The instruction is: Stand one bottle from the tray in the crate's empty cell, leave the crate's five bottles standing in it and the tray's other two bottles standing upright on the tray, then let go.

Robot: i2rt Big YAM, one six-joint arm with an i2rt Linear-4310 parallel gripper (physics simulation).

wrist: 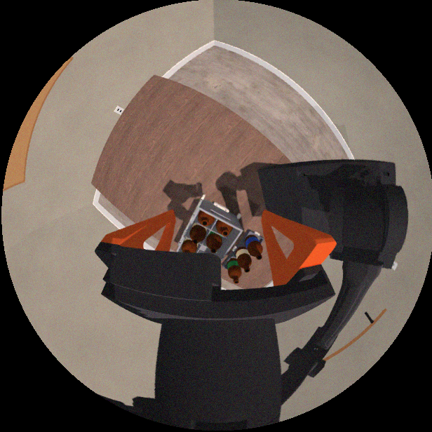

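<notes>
The grey crate (226, 215) stands below and ahead of my gripper. Five brown bottles stand in it: two in the far row (205, 218) (224, 228), two in the middle row (198, 233) (214, 242) and one at the near left (189, 246). The near right cell looks empty and is partly hidden by my gripper's body. Right of the crate, three brown bottles stand upright in a row on the tray, with a blue label (253, 243), a cream label (243, 256) and a green label (233, 267). My gripper (218, 214) is open, empty and high above them.
The crate and tray stand on a brown wood table (175, 135). The arm's shadow falls beyond the crate. The grey floor (250, 95) and pale walls lie past the table's edge. The arm's dark links fill the right side.
</notes>
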